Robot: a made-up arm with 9 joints.
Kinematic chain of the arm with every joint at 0, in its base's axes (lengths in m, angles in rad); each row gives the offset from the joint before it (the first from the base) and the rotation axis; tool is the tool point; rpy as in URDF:
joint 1: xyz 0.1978 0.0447 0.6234 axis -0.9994 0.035 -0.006
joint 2: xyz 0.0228 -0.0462 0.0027 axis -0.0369 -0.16 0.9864
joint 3: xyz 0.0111 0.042 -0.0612 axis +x
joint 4: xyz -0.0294 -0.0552 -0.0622 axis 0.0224 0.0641 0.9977
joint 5: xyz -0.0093 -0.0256 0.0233 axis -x
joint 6: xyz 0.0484 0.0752 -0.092 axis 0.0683 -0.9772 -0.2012
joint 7: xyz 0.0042 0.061 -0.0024 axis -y
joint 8: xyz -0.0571 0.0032 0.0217 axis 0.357 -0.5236 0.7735
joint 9: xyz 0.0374 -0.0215 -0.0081 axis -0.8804 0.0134 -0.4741
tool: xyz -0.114 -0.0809 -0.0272 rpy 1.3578 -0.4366 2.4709
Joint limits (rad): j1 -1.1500..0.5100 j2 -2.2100..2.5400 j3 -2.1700..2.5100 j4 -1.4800..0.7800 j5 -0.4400..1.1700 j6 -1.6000..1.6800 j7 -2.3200..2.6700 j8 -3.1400..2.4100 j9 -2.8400..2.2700
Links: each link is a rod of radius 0.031 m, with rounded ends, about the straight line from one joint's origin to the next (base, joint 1, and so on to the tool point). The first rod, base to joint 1, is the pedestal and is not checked.
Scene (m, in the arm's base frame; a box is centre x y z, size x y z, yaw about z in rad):
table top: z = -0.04
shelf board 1: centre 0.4 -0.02 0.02 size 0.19 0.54 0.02 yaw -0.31
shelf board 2: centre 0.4 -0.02 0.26 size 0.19 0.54 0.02 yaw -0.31
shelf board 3: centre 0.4 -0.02 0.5 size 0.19 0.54 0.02 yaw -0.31
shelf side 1: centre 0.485 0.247 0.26 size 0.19 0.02 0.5 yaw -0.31
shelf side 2: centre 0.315 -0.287 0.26 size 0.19 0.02 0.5 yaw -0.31
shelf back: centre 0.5 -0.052 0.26 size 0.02 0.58 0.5 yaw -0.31
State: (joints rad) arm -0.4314 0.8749 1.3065 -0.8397 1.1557 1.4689 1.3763 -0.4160 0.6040
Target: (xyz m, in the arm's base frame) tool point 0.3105 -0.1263 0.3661
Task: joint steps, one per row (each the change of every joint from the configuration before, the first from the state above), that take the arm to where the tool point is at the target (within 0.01 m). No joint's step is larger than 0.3 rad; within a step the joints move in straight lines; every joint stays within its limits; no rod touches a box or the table.
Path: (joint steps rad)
1: 0.1965 -0.1258 -0.0811 -0.1907 0.0048 0.0704 0.0964 0.2298 -0.1429
2: 0.1965 -0.1258 -0.0811 -0.1907 0.0047 0.0703 0.0964 0.2297 -0.1429
3: 0.1965 -0.1258 -0.0812 -0.1906 0.0048 0.0704 0.0964 0.2298 -0.1430
4: 0.0399 0.1255 -0.1498 0.1860 0.0000 0.0000 0.0017 -0.1428 0.0674
5: 0.0400 0.1255 -0.1498 0.1860 0.0000 0.0000 0.0017 -0.1428 0.0673

